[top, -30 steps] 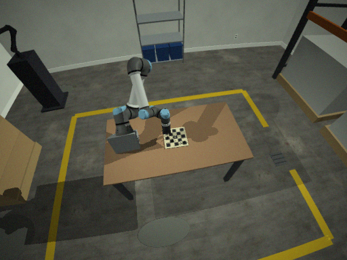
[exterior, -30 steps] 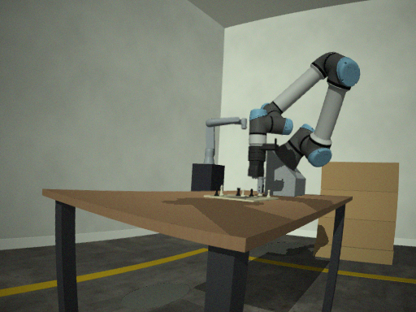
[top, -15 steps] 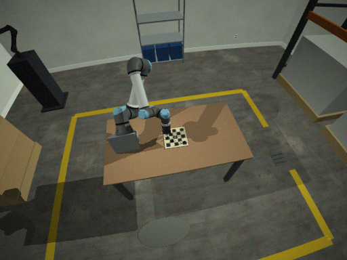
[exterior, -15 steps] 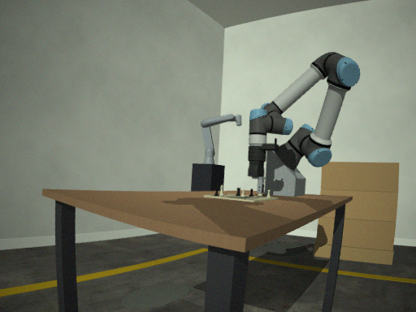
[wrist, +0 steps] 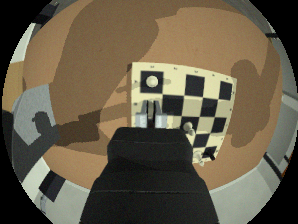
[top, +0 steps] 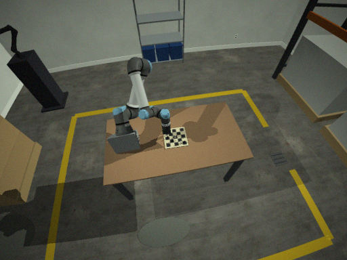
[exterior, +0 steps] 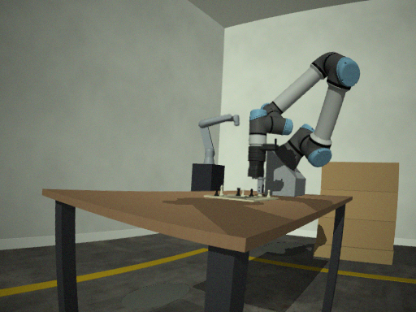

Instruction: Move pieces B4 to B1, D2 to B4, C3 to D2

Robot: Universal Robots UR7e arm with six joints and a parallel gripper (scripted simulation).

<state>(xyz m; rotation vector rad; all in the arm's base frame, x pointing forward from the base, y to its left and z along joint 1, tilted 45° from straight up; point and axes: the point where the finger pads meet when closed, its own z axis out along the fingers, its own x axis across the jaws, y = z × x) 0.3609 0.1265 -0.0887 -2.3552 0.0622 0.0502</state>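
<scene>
Now: hand 10 mm above the white piece. Also, from my hand: black piece 80 mm to the right, 40 mm ahead, 20 mm below; chessboard 70 mm ahead, 40 mm to the right, 40 mm below.
</scene>
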